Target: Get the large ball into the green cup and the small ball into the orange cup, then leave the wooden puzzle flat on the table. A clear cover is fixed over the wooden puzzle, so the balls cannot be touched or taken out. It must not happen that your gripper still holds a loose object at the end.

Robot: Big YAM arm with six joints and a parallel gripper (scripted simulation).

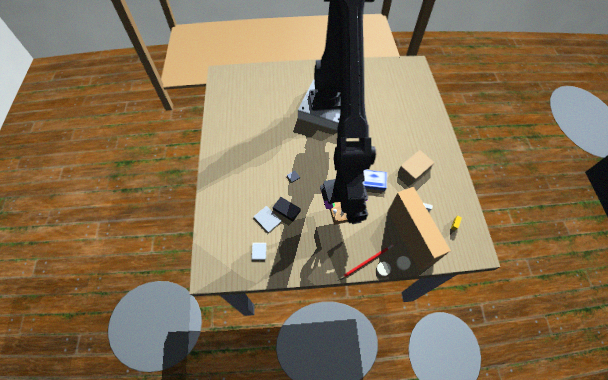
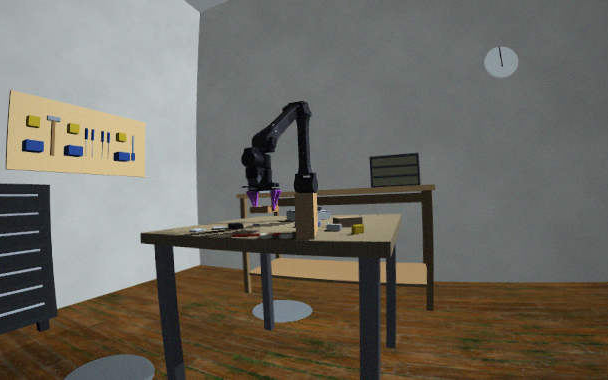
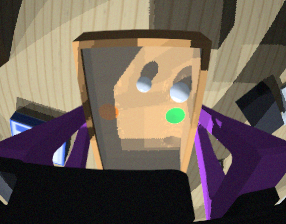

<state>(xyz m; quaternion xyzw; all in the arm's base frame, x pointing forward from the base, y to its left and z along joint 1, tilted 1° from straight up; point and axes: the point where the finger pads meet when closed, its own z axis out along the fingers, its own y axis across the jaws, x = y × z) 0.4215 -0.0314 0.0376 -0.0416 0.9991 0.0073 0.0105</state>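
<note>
Now: the wooden puzzle 1 cm below my hand. Also, from my hand: tall wooden block (10 cm ahead, 20 cm to the left, 2 cm below); then yellow block (8 cm ahead, 35 cm to the left, 7 cm below); then black box (4 cm behind, 15 cm to the right, 7 cm below).
</note>
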